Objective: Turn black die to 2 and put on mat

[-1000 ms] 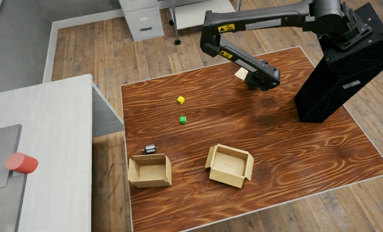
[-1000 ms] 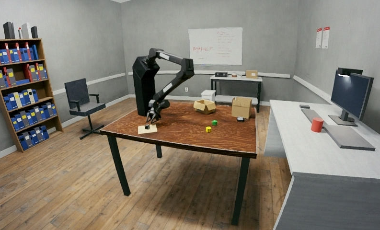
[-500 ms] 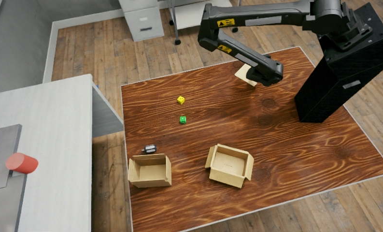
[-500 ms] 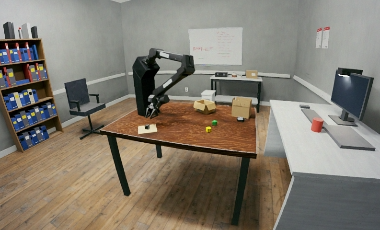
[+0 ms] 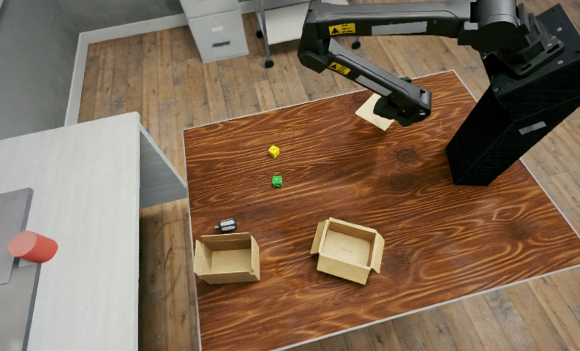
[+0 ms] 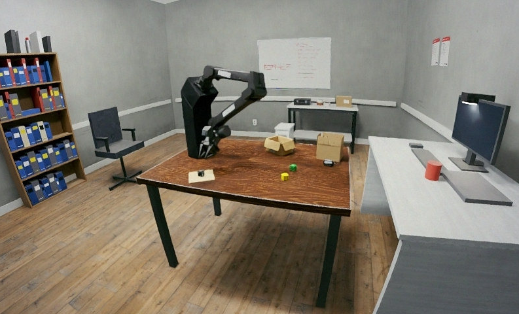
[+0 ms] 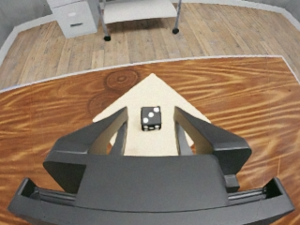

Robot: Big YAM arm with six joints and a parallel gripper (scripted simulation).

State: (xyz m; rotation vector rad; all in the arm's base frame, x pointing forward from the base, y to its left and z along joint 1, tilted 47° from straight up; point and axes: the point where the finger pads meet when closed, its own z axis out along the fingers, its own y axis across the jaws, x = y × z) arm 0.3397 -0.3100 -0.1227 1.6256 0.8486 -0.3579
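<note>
My gripper is now 80 mm above the black die, 30 mm to the left of it and 10 mm past it. Also, from my hand: yellow die: 450 mm ahead, 90 mm below, 30 mm to the left; then mat: 100 mm below, 30 mm to the right, 10 mm behind; then green die: 480 mm ahead, 150 mm to the left, 90 mm below.
</note>
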